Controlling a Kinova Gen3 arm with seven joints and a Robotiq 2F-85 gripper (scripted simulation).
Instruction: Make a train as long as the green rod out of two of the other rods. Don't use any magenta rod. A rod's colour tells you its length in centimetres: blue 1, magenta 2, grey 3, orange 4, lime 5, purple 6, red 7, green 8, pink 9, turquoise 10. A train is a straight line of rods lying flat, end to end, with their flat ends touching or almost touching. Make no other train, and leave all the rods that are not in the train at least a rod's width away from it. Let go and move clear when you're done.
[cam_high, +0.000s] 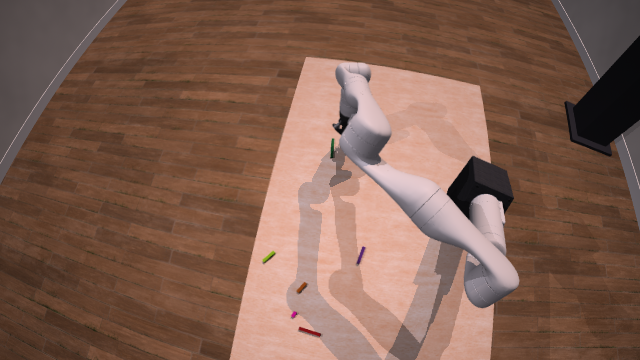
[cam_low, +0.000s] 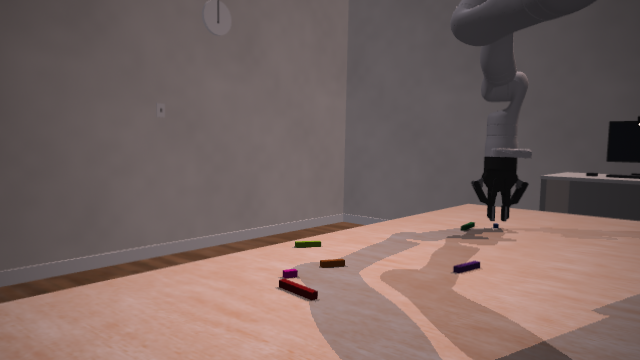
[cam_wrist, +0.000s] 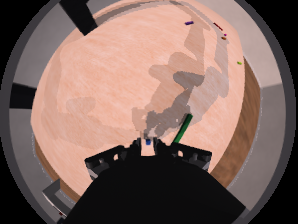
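The blue rod lies 30 mm below my hand. From my hand the other things lie so: green rod: 60 mm to the left, 40 mm ahead, 30 mm below; lime rod: 520 mm to the left, 120 mm ahead, 30 mm below; purple rod: 420 mm to the left, 160 mm behind, 30 mm below.
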